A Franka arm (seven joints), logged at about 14 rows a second.
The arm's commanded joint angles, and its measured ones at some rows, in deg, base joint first. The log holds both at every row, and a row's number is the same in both.
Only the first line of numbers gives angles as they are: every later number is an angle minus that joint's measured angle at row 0.
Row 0, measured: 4.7 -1.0 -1.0 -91.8 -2.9 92.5 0.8
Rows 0 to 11, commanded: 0.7 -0.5 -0.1 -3.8 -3.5 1.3 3.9; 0.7 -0.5 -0.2 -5.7 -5.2 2.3 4.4; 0.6 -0.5 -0.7 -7.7 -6.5 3.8 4.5; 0.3 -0.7 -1.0 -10.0 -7.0 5.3 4.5; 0.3 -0.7 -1.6 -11.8 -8.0 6.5 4.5; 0.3 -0.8 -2.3 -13.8 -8.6 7.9 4.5; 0.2 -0.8 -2.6 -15.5 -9.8 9.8 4.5; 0.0 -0.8 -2.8 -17.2 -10.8 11.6 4.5; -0.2 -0.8 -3.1 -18.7 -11.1 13.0 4.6; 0.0 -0.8 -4.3 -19.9 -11.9 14.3 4.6; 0.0 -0.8 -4.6 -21.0 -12.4 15.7 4.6; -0.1 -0.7 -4.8 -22.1 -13.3 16.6 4.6
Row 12, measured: -0.4 0.6 -4.2 -19.1 -11.1 14.2 3.0
